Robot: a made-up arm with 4 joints.
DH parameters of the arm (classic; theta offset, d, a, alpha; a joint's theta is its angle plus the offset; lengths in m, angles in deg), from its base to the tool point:
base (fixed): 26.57 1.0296 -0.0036 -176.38
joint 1: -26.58 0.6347 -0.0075 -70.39
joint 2: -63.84 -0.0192 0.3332 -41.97
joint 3: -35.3 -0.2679 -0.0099 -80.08
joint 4: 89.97 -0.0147 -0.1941 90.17
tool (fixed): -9.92 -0.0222 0 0
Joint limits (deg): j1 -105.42..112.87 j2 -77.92..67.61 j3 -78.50..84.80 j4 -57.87..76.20
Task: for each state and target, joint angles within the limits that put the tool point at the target. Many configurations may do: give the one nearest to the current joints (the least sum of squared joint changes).
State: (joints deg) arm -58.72 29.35 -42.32 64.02
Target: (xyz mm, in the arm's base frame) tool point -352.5 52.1 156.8
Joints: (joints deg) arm -102.81 54.97 -38.52 63.57
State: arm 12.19 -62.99 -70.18 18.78
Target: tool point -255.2 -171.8 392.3
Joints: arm 1.84 -77.92 -78.26 53.42
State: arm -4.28 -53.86 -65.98 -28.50
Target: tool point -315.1 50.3 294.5
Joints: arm 4.99 -71.29 -35.71 -29.16
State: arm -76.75 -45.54 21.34 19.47
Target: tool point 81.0 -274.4 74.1
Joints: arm -86.53 -50.38 25.05 43.28
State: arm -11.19 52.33 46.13 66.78
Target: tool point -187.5 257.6 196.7
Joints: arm -45.90 33.17 32.19 10.26
